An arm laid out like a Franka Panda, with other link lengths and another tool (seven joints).
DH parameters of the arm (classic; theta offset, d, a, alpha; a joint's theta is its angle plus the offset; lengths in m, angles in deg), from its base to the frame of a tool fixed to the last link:
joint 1: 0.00 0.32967 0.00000 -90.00
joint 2: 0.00 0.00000 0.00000 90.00
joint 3: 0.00 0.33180 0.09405 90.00
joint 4: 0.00 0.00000 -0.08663 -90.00
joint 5: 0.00 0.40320 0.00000 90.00
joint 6: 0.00 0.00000 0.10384 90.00
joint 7: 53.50 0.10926 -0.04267 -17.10
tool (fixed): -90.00 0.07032 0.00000 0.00
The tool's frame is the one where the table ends.
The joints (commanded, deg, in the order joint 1, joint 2, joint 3, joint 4, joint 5, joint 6, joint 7), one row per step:
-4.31, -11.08, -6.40, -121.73, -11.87, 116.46, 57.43
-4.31, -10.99, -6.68, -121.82, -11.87, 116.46, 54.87
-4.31, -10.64, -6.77, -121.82, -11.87, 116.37, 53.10
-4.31, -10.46, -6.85, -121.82, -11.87, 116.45, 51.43
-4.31, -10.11, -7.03, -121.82, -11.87, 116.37, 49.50
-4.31, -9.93, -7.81, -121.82, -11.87, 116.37, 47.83
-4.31, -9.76, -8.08, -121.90, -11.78, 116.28, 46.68
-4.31, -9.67, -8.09, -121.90, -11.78, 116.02, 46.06
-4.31, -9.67, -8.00, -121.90, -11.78, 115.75, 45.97
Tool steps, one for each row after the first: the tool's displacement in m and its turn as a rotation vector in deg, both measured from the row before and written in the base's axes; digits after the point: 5 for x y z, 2 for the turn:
-0.00270, -0.00266, -0.00187, -0.11, 0.63, 2.24
-0.00121, -0.00098, -0.00362, -0.07, 0.75, 1.63
-0.00093, -0.00089, -0.00164, -0.09, 0.40, 1.57
-0.00148, -0.00193, -0.00357, -0.04, 0.77, 1.71
-0.00231, -0.00764, -0.00187, 0.06, 0.46, 0.87
-0.00166, -0.00243, -0.00251, 0.12, 0.52, 0.82
-0.00115, -0.00015, -0.00131, 0.02, 0.45, 0.56
-0.00073, 0.00087, -0.00045, 0.02, 0.28, 0.13

